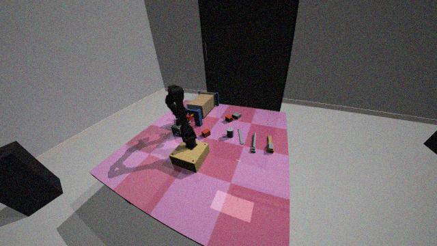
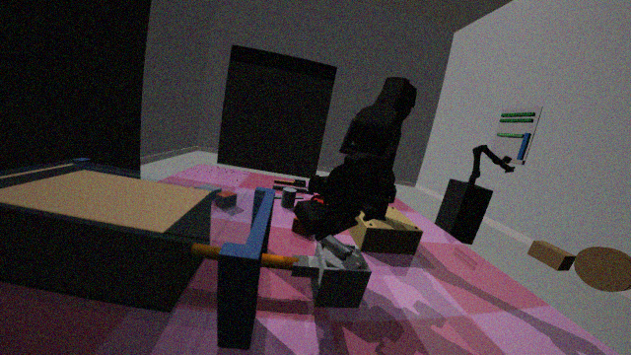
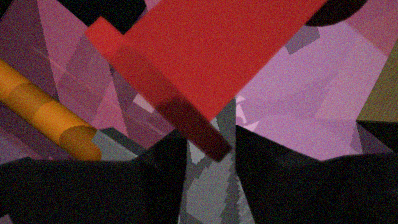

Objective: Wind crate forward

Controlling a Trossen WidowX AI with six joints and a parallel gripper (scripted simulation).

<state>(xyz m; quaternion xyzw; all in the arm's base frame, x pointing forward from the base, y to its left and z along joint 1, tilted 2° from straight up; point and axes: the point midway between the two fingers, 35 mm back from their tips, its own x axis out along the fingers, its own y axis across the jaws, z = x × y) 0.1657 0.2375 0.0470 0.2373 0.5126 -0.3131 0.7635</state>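
My gripper tip is now 20 mm short of the red knob, 30 mm to the left of it and 50 mm below it. Also, from my gripper tip: red-knobbed winch handle (20 mm above); then blue steel frame (110 mm ahead, 80 mm to the left, 20 mm above); then grey hand winch (60 mm behind, 40 mm to the left, 60 mm below).
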